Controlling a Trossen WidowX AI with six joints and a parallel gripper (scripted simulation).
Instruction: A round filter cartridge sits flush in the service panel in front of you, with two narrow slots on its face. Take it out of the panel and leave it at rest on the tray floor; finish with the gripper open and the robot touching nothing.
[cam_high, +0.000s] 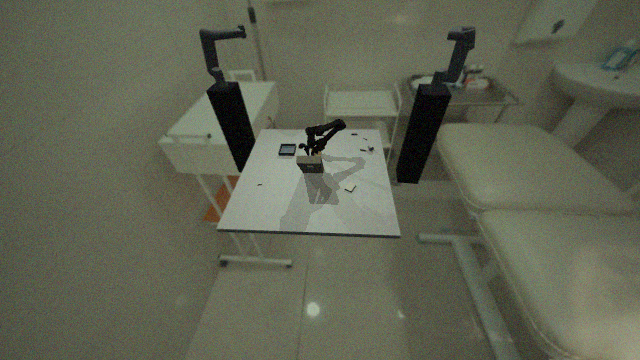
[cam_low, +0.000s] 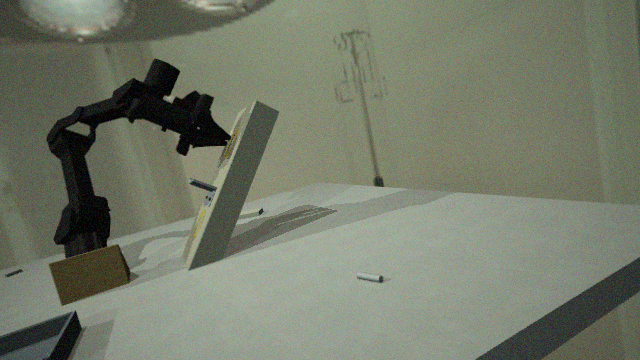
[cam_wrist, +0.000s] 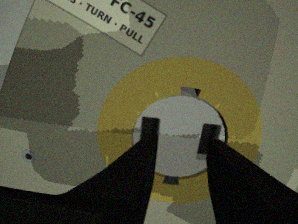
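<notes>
The round grey filter cartridge lies 20 mm below my gripper tip and 20 mm ahead of it. The rest, counted from my gripper tip: dark tray (380 mm behind, 320 mm to the right, 240 mm below); beige piece (330 mm to the left, 240 mm below, 40 mm ahead).
</notes>
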